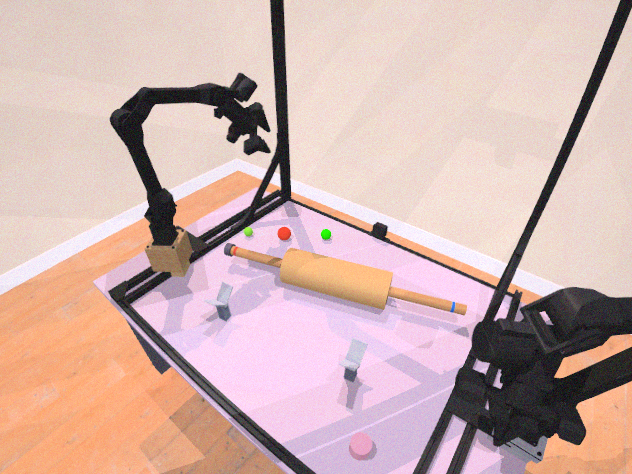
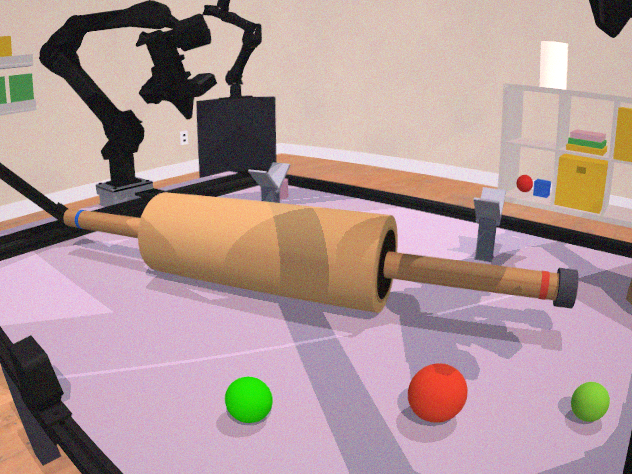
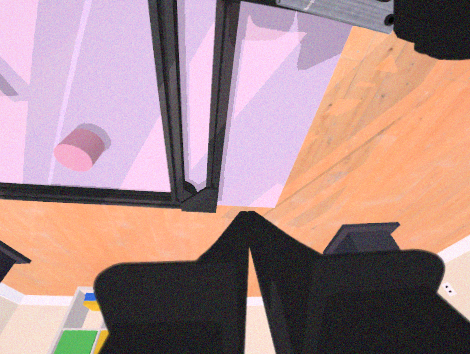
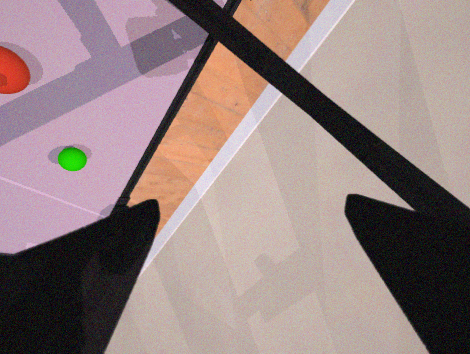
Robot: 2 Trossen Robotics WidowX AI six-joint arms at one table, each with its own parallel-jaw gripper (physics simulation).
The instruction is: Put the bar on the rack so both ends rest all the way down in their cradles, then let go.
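Seen in the pictures: left gripper, fingertip midpoint: [image 1: 495, 444] [image 2: 189, 118] [image 3: 247, 218]; right gripper, fingertip midpoint: [image 1: 269, 142] [image 4: 251, 205]; left arm's base at its link origin: [image 2: 123, 182]; right arm's base at its link origin: [image 1: 165, 238].
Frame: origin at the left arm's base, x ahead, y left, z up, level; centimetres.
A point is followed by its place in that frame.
Observation:
The bar [image 1: 336, 279] {z 4.7, x 53.4, y -5.4 cm} [image 2: 229, 244] {z 3.0, x 56.3, y -14.0 cm}, a thick wooden roller with thin handles, lies on the table beside the rack. One handle has a blue band; the other has a red band and dark end cap. The rack is two separate grey posts with V-shaped cradles: one cradle [image 1: 219, 301] {z 2.7, x 73.0, y 19.1 cm} [image 2: 489, 204] {z 4.8, x 74.3, y 15.4 cm} nearer the right arm, another cradle [image 1: 353, 357] {z 2.7, x 36.8, y 10.0 cm} [image 2: 270, 178] {z 4.1, x 38.8, y 8.7 cm} nearer the left arm. Both are empty. My left gripper [image 3: 247, 218] {z 12.5, x 6.6, y 14.5 cm} [image 2: 189, 116] {z 12.5, x 6.6, y 14.5 cm} is shut, fingertips together, high and away from the bar. My right gripper [image 1: 267, 140] {z 26.4, x 96.7, y -24.7 cm} [image 4: 251, 205] {z 26.4, x 96.7, y -24.7 cm} is open and empty, high above the far table side.
A light green ball [image 1: 248, 231] {z -1.4, x 94.7, y -9.4 cm} [image 2: 590, 402] {z -1.6, x 95.9, y -11.5 cm}, a red ball [image 1: 284, 233] {z -0.3, x 83.1, y -15.7 cm} [image 2: 437, 392] {z -0.3, x 85.2, y -18.7 cm} and a green ball [image 1: 326, 234] {z -1.2, x 72.4, y -25.5 cm} [image 2: 248, 400] {z -1.2, x 74.5, y -27.5 cm} lie beyond the bar. A pink cylinder [image 1: 361, 445] {z -0.5, x 25.2, y 23.4 cm} [image 3: 80, 149] {z -0.5, x 24.1, y 21.5 cm} stands near the left arm's base. Black frame rails [image 1: 214, 385] {z -2.1, x 57.7, y 33.8 cm} edge the table.

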